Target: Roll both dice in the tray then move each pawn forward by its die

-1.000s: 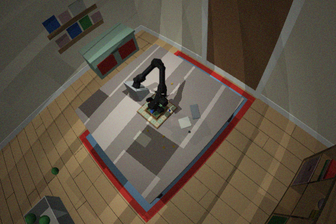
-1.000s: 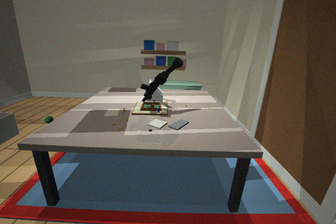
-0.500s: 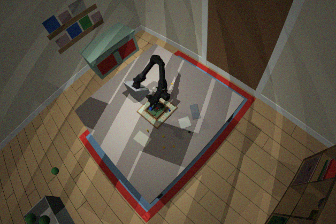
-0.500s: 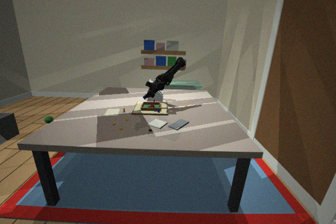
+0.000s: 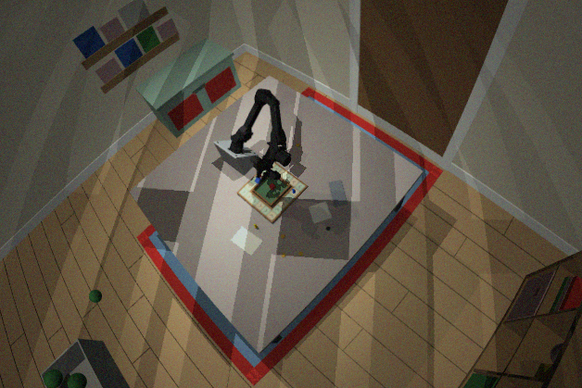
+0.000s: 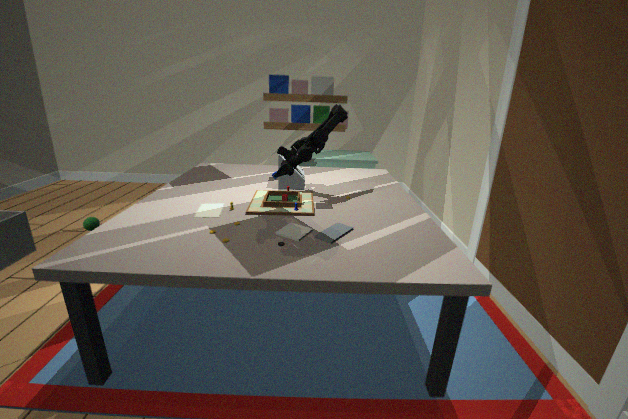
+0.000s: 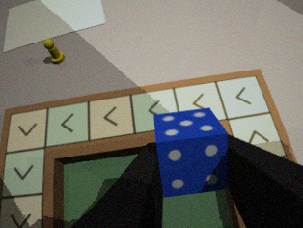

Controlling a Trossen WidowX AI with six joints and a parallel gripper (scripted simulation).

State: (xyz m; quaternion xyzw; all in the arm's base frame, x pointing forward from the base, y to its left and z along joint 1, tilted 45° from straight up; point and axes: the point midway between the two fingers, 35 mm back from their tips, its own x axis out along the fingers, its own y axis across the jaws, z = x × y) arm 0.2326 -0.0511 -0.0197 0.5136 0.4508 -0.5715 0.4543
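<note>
The red pawn lies 9 cm below my gripper tip, 7 cm to the left of it and 7 cm behind it. The rest, counted from my gripper tip: black token 42 cm ahead, 12 cm below, 1 cm to the left; then blue pawn 15 cm ahead, 9 cm below, 8 cm to the left; then pale sheet 28 cm to the right, 12 cm below, 10 cm ahead.
</note>
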